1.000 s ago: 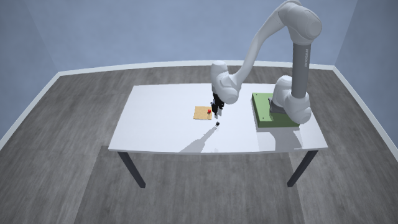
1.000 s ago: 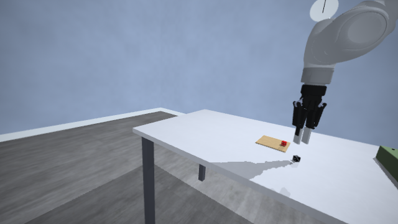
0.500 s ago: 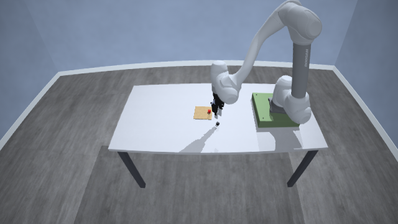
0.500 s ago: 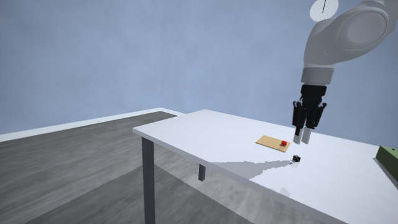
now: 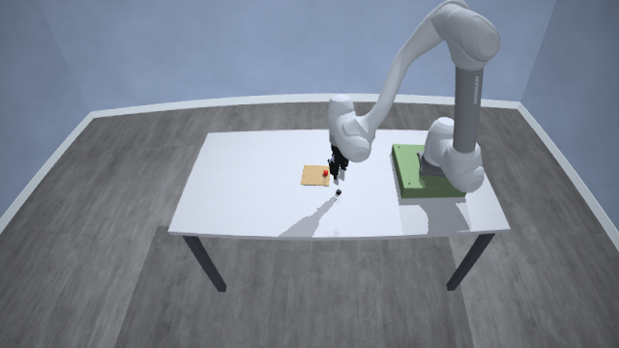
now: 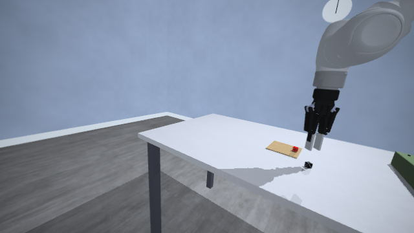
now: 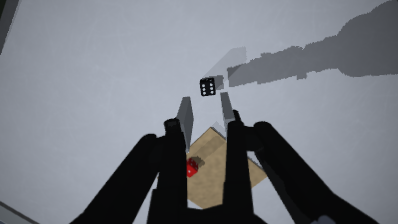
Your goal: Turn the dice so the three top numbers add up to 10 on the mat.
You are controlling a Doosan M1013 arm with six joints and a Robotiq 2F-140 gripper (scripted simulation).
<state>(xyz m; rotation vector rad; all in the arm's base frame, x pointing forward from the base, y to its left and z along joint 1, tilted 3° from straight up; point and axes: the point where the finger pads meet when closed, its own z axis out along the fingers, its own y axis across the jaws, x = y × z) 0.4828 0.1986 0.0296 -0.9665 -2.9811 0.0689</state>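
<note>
Now: hand 10 cm above the black die. Round my hand: blue die 5 cm ahead, 27 cm to the right, 10 cm below; tan mat 13 cm ahead, 10 cm to the right, 11 cm below; red die 8 cm ahead, 11 cm to the right, 10 cm below.
</note>
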